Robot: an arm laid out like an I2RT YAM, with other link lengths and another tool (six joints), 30 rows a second.
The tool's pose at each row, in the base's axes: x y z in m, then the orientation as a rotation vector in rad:
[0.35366, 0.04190, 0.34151, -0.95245, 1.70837, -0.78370]
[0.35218, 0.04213, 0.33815, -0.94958, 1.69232, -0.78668]
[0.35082, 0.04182, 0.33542, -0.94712, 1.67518, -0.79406]
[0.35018, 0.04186, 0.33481, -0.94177, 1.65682, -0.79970]
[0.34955, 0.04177, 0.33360, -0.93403, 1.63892, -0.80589]
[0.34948, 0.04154, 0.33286, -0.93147, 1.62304, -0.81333]
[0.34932, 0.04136, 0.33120, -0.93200, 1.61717, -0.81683]
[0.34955, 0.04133, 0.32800, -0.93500, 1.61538, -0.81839]
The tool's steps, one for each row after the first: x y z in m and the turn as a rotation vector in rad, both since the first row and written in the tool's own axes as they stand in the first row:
[0.00159, 0.00329, -0.00041, 0.01072, -0.01114, -0.00186]
[0.00334, 0.00577, -0.00086, 0.02389, -0.02092, -0.00639]
[0.00371, 0.00645, -0.00128, 0.03836, -0.03236, -0.00832]
[0.00445, 0.00758, -0.00151, 0.05417, -0.04298, -0.00888]
[0.00499, 0.00811, -0.00134, 0.06685, -0.05158, -0.01335]
[0.00592, 0.00946, -0.00098, 0.07111, -0.05444, -0.01640]
[0.00731, 0.01209, 0.00021, 0.07111, -0.05521, -0.01952]

